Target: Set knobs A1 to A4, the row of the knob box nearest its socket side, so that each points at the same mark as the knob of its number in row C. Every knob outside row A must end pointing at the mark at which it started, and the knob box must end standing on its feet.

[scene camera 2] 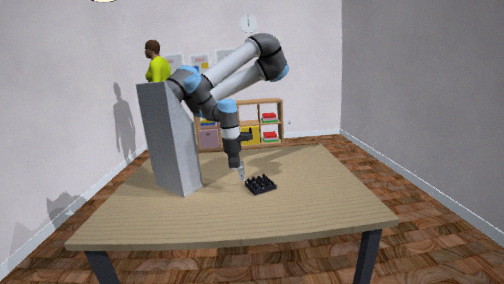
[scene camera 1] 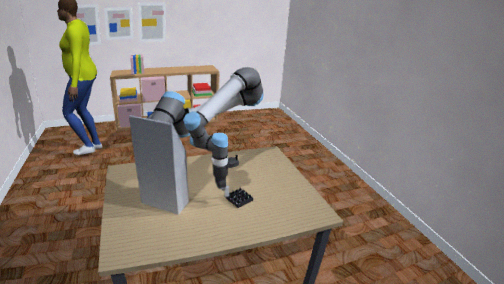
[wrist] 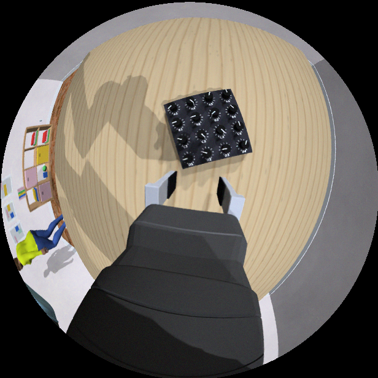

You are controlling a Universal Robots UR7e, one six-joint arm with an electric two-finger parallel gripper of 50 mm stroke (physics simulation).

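Where they show: gripper, fingertip midpoint: (scene camera 2: 242,177) (scene camera 1: 225,192); arm's base at its link origin: (scene camera 2: 161,102) (scene camera 1: 155,132).
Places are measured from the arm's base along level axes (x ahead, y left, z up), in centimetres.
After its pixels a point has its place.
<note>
The black knob box (scene camera 1: 239,198) @(x 41.1, y 5.0, z -38.2 cm) (scene camera 2: 260,185) @(x 42.5, y 3.3, z -37.5 cm) (wrist: 199,127) stands flat on the table, knobs up. In the wrist view, row A is the far row, with knobs A1 (wrist: 172,108), A2 (wrist: 191,104), A3 (wrist: 209,98) and A4 (wrist: 226,95). Row C holds C1 (wrist: 183,140), C2 (wrist: 202,136), C3 (wrist: 220,131) and C4 (wrist: 239,127). The pointers of A3, A4 and C4 look roughly upward; C2 and C3 slant; exact marks are too small to read. My gripper (scene camera 1: 226,192) @(x 33.4, y 5.1, z -35.2 cm) (scene camera 2: 242,176) @(x 33.4, y 5.1, z -35.2 cm) (wrist: 196,182) is open and empty, beside the row D edge and above the table, touching no knob.
The wooden table (scene camera 1: 150,245) @(x 3.4, y -31.8, z -41.0 cm) (scene camera 2: 200,227) @(x 28.9, y -24.9, z -41.0 cm) (wrist: 280,190) carries the box and the arm's tall grey pedestal (scene camera 1: 159,165) @(x 3.2, y -7.0, z -13.6 cm) (scene camera 2: 167,142) @(x 6.5, y -7.9, z -15.9 cm). A shelf unit (scene camera 1: 165,70) stands by the back wall. A person (scene camera 1: 77,55) (scene camera 2: 159,67) (wrist: 31,246) in a yellow-green top is beyond the table.
</note>
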